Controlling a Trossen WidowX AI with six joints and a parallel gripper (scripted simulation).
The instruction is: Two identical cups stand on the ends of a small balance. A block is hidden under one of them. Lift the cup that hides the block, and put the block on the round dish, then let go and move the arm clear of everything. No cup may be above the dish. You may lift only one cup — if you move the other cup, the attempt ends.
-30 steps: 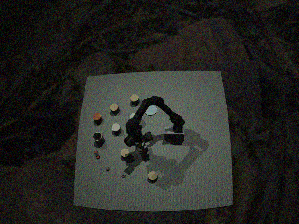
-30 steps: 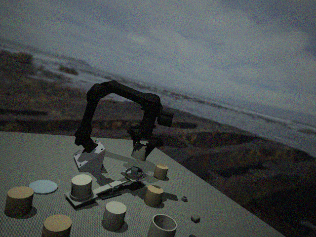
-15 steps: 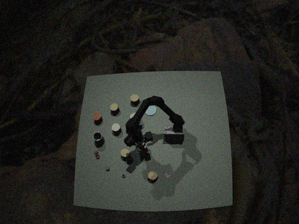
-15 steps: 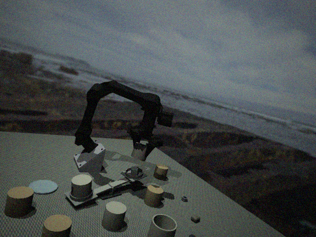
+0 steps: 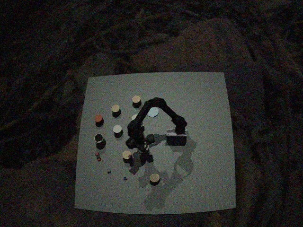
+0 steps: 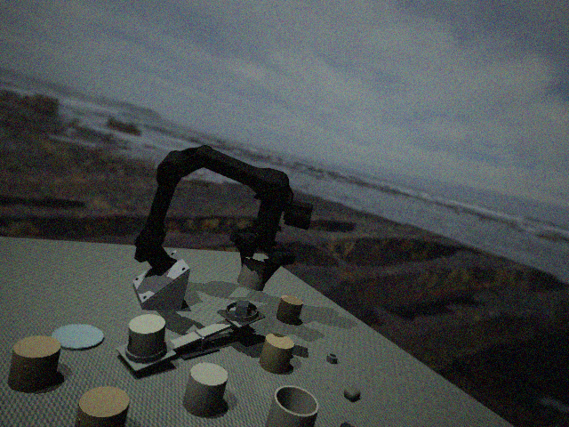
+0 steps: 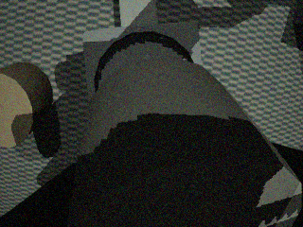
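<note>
My gripper tip is now 36 cm to the left of the round pale blue dish, 17 cm above it and 10 cm past it. The rest, counted from my gripper tip: small dark piece 19 cm to the left, 17 cm ahead, 16 cm below; balance beam 14 cm to the right, 13 cm below, 2 cm ahead.
</note>
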